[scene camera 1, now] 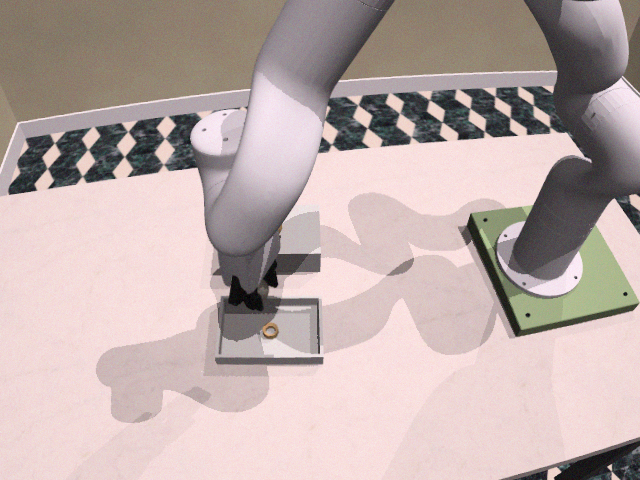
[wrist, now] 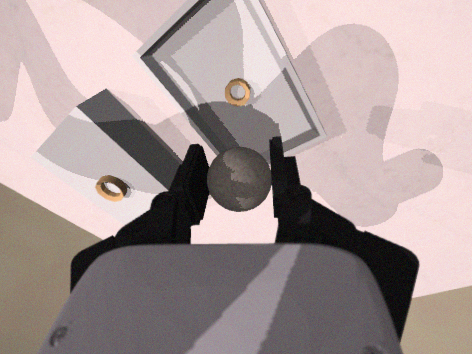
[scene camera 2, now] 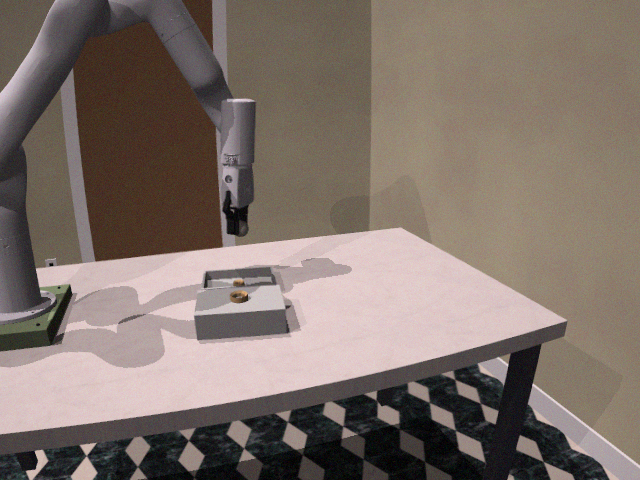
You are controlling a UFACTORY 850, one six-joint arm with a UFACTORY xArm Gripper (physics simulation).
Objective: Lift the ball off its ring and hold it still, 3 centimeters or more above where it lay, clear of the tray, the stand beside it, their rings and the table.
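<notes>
A grey-brown ball is held between the two black fingers of my gripper. My gripper is shut on the ball, high above the tray and the stand, touching neither. The grey tray lies on the table with an empty orange ring on its floor. The grey stand is beside the tray, with another empty orange ring on top. In scene camera 1 the arm hides much of the stand.
The green base plate of the arm stands on the table to the right in scene camera 1. Shadows of the arm fall across the tray and table. A wall stands behind the table.
</notes>
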